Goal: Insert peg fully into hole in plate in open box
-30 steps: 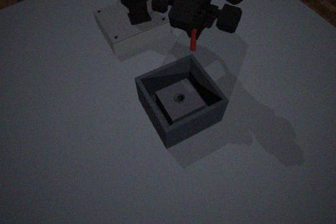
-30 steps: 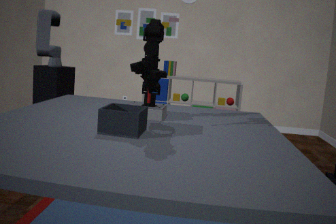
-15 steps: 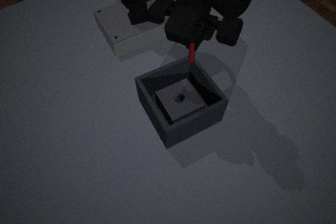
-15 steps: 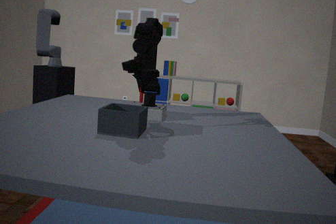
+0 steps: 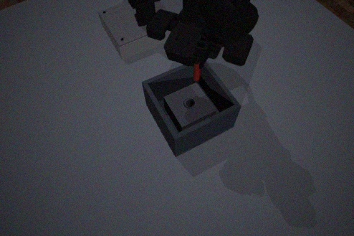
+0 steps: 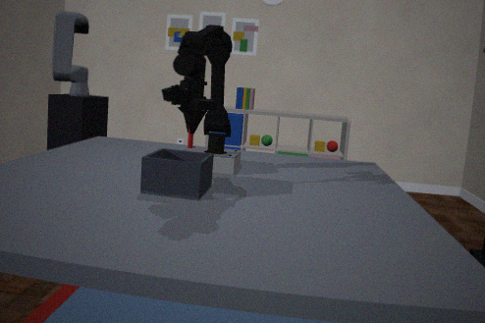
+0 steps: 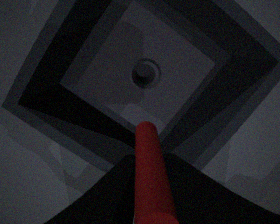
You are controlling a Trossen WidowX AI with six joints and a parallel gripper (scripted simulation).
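Now: hand 150 mm above the grey plate, 20 mm to the left of it and 20 mm short of it. Also, from my hand: peg: 40 mm below; box: 170 mm below, 20 mm to the right, 20 mm ahead.
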